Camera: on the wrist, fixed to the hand. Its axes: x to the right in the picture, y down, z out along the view.
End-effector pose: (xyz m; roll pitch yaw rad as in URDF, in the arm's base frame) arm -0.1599 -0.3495 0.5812 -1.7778 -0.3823 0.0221
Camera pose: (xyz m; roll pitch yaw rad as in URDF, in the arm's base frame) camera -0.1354 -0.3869 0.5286 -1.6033 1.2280 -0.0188
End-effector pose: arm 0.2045 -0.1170 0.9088 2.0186 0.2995 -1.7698
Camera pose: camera 0.1952 -0.1381 0.9739 2.7137 -0.8897 -3.0202
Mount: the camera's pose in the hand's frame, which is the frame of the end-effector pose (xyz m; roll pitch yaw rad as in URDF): 0.0023 0.0642 -0.0253 -0.0023 -0.1931 1.6113
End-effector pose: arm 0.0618 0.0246 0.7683 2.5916 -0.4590 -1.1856
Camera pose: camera 0.0149 0.0297 0.8187 -2.6396 -0.2997 -2.9568
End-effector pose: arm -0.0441 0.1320 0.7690 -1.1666 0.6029 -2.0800
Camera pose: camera -0.0242 0.1635 0.7109 0.9135 0.7181 0.2190
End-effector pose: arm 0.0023 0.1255 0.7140 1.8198 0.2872 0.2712
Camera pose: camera 0.0208 0.1397 0.7790 2.6025 -1.0703 -0.8287
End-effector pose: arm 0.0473 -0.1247 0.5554 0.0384 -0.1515 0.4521
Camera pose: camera 0.0240 -0.0636 0.5332 -0.1591 -0.2226 2.0987
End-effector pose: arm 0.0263 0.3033 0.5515 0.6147 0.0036 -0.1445
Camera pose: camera 0.0383 0.3693 0.5678 -0.0309 -0.8073 1.4800
